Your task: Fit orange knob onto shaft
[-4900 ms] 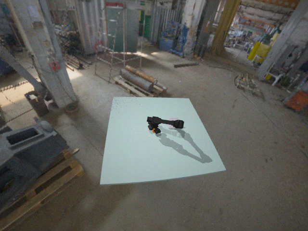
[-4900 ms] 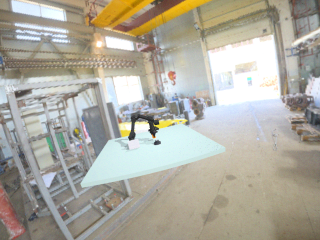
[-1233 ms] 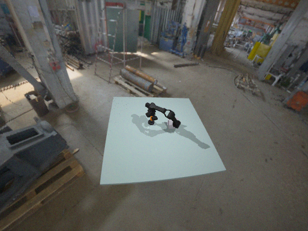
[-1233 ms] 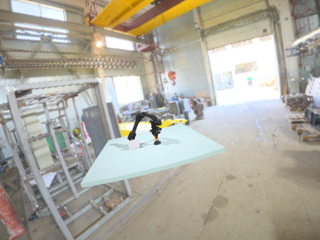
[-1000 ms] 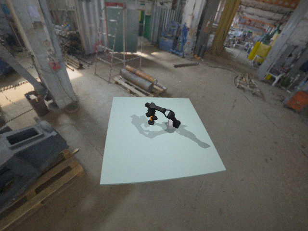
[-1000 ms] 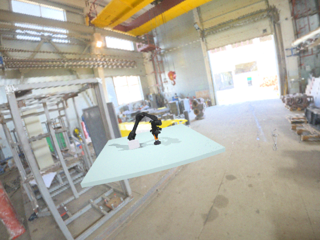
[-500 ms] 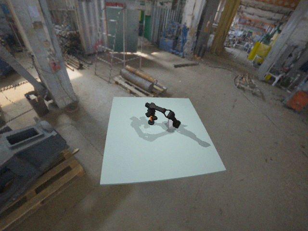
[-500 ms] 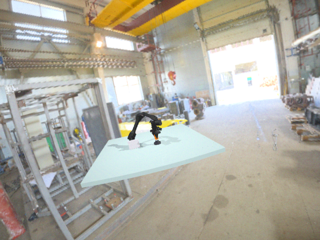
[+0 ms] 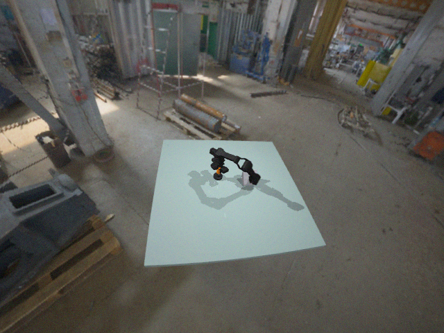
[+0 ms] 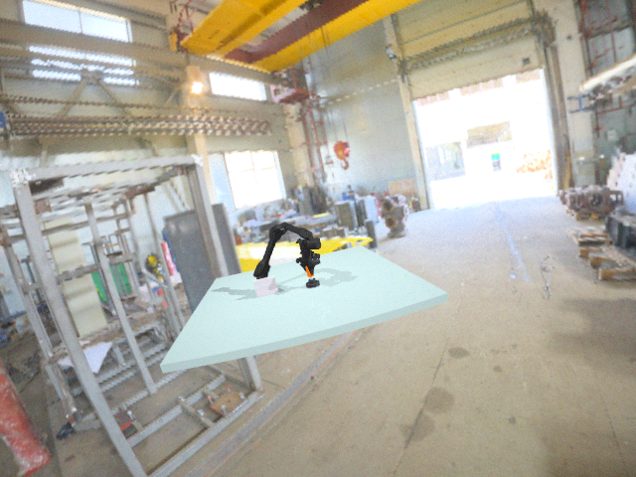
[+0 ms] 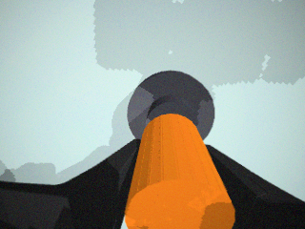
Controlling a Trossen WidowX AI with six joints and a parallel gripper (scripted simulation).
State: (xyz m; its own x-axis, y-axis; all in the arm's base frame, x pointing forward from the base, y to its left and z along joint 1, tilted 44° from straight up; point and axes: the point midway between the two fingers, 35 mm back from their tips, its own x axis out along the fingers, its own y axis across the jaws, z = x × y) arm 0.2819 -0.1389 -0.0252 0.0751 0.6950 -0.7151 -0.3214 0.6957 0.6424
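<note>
My gripper tip is 30 mm below the orange knob. Also, from my gripper tip: dark round pedestal 40 mm below.
</note>
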